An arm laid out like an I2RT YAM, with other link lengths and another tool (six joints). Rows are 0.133 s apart.
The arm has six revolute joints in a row. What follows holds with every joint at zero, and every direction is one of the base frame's. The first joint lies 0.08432 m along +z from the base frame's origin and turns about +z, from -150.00 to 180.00 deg. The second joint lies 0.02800 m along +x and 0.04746 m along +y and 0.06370 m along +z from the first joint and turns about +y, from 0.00 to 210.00 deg. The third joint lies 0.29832 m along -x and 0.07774 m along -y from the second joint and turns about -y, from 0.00 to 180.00 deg. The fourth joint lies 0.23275 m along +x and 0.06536 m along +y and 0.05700 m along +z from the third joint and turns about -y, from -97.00 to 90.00 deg. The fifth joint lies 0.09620 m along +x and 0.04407 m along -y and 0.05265 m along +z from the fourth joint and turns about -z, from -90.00 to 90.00 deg. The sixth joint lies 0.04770 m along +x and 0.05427 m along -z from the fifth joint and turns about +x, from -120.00 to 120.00 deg. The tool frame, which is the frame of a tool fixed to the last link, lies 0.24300 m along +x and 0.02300 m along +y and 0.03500 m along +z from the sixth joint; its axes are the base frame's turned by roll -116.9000, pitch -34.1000 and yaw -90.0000 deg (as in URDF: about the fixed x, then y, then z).
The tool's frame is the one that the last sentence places.
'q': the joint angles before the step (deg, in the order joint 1, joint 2, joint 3, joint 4, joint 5, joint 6). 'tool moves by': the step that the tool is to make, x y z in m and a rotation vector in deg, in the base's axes. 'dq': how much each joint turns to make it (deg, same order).
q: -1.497 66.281 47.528 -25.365 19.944 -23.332
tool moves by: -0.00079 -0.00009 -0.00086 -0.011 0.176 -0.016
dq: 0.000 0.000 0.001 -0.177 0.022 0.000
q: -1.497 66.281 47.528 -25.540 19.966 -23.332
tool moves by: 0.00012 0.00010 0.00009 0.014 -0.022 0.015
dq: 0.000 0.001 0.000 0.023 -0.021 0.000
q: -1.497 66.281 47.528 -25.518 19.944 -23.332
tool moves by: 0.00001 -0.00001 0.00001 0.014 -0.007 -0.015
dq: 0.001 0.002 0.001 -0.001 0.001 0.022
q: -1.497 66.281 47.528 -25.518 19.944 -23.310
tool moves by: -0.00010 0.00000 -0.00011 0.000 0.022 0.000
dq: 0.000 -0.001 0.000 -0.022 0.000 -0.001
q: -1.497 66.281 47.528 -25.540 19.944 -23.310
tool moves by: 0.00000 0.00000 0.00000 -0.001 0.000 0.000
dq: 0.001 0.000 0.000 0.000 0.001 0.000
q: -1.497 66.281 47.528 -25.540 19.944 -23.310
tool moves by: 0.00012 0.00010 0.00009 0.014 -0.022 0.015
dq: 0.000 0.001 0.000 0.023 -0.021 0.000
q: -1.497 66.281 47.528 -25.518 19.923 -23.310
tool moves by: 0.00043 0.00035 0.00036 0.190 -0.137 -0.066
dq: 0.000 0.000 -0.001 0.066 -0.088 0.196
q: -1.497 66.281 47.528 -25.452 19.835 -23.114
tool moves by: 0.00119 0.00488 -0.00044 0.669 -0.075 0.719
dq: -0.001 0.001 0.001 0.065 -0.984 -0.022
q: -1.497 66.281 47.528 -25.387 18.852 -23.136
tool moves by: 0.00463 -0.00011 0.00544 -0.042 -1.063 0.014
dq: 0.000 0.000 -0.001 1.071 0.000 -0.021
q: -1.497 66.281 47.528 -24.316 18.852 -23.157
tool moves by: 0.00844 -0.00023 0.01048 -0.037 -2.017 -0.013
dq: -0.001 0.001 0.000 2.012 -0.002 0.021
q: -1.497 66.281 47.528 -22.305 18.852 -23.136
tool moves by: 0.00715 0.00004 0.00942 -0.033 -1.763 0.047
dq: -0.001 0.000 0.000 1.770 -0.045 -0.022
